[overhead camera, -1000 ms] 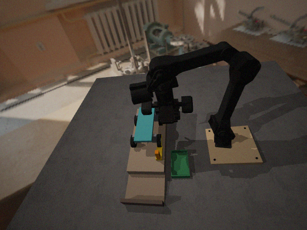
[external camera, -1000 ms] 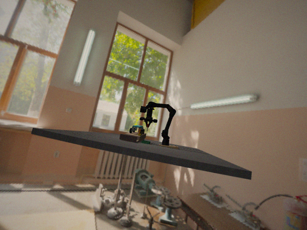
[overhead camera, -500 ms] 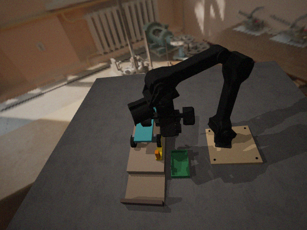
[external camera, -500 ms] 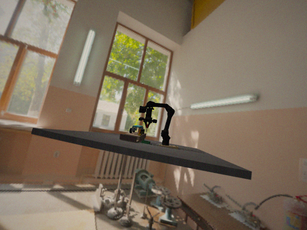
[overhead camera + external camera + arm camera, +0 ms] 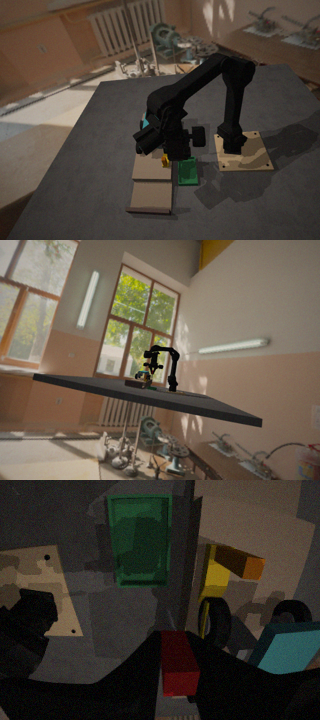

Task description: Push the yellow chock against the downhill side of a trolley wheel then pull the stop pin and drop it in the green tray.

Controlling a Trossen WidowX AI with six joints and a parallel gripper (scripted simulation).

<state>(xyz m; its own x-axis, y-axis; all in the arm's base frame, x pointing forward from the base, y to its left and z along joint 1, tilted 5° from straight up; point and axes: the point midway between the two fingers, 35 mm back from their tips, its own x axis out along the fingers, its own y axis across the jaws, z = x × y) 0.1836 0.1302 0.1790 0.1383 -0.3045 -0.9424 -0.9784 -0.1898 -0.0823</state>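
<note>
The green tray is 15 cm below my gripper tip, 3 cm behind it and 2 cm to the left of it. Round my gripper tip: yellow chock 6 cm below, 5 cm ahead, 3 cm to the left; then red-headed stop pin right at my gripper tip; then trolley 12 cm ahead, 6 cm to the right, 3 cm below.
</note>
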